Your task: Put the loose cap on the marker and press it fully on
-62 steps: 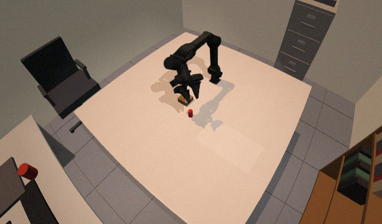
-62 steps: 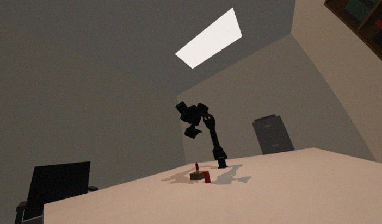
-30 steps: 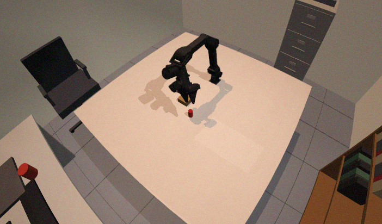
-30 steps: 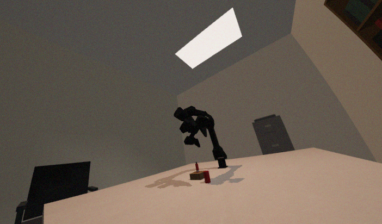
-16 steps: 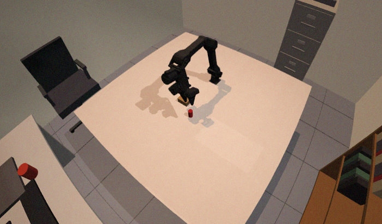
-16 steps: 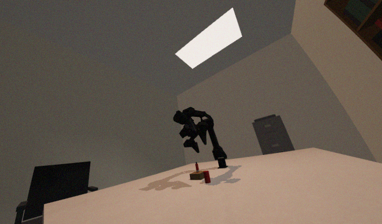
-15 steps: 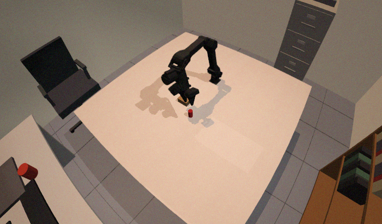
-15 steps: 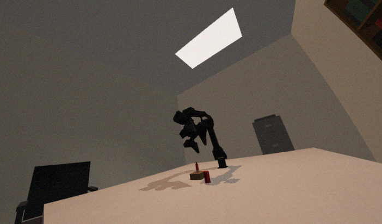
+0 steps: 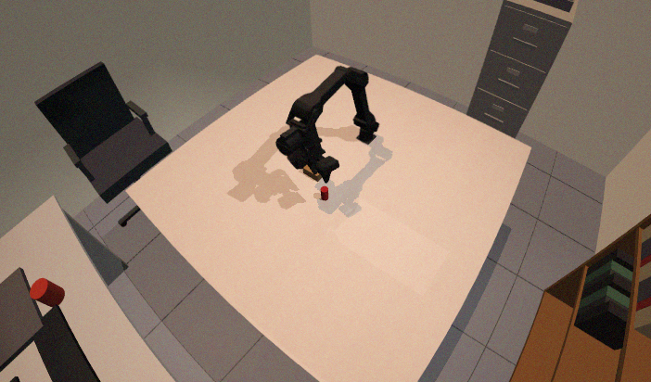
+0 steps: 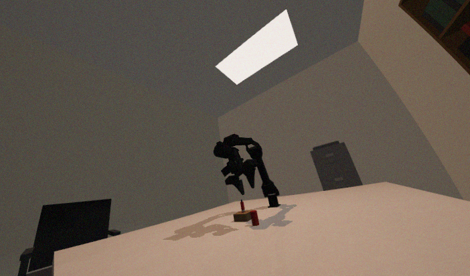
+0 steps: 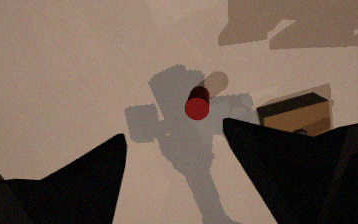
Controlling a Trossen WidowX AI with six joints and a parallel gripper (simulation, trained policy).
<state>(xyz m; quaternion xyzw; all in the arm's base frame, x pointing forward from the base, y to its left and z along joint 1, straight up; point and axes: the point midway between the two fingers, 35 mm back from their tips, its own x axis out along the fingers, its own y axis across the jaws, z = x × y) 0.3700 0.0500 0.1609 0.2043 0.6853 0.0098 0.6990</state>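
Now: gripper tip 100 mm above the red cap and 20 mm past it. Also, from my gripper tip: tan holder block: 110 mm to the right, 110 mm below, 90 mm behind; marker: 110 mm to the right, 90 mm behind, 60 mm below.
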